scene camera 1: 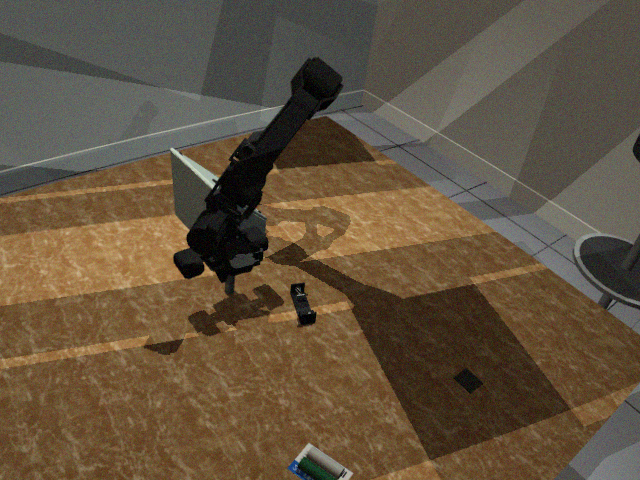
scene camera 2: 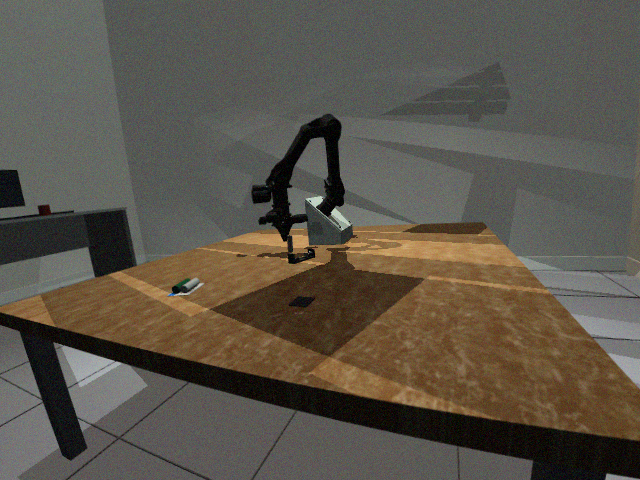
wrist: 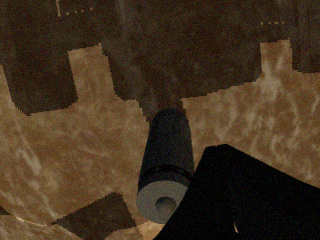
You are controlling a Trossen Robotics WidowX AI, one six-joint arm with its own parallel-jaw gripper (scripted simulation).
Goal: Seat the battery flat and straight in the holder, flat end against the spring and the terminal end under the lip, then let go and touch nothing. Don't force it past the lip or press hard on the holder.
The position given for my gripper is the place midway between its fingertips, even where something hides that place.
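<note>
Looking through scene camera 1, I see my gripper [scene camera 1: 222, 281]. The gripper is visible to me in scene camera 2 [scene camera 2: 285, 241] as well, and again in the wrist view [wrist: 216, 155]. That last view also gives me a grey battery [wrist: 167, 169].
</note>
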